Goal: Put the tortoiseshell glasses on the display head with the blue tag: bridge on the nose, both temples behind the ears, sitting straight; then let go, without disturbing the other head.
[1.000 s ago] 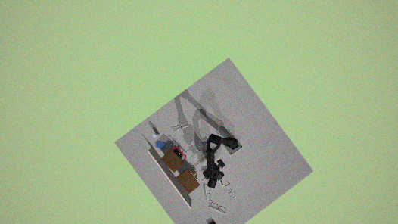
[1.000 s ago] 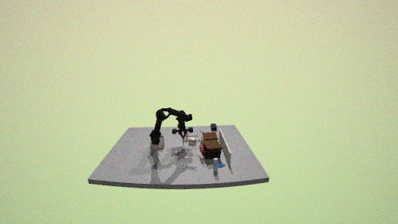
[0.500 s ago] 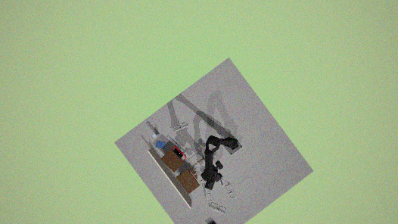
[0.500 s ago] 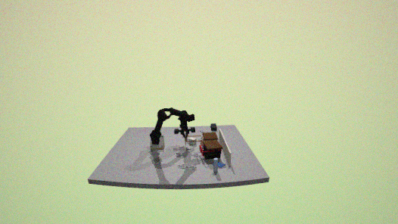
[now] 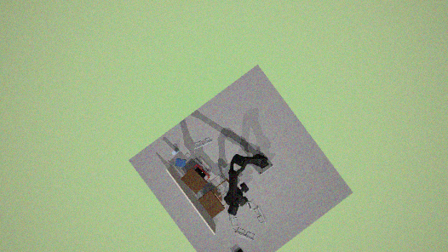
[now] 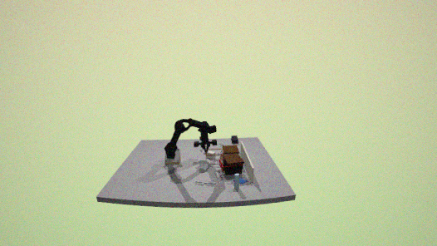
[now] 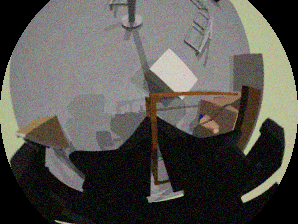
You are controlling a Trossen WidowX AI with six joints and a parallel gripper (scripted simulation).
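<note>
The white block is 50 mm to the left of my gripper tip, 40 mm below it and 40 mm ahead of it. Also, from my gripper tip: blue tag: 400 mm to the right, 270 mm ahead, 60 mm below; white panel: 320 mm ahead, 120 mm to the right, 10 mm below; display head: 170 mm ahead, 30 mm to the right, 10 mm below.
</note>
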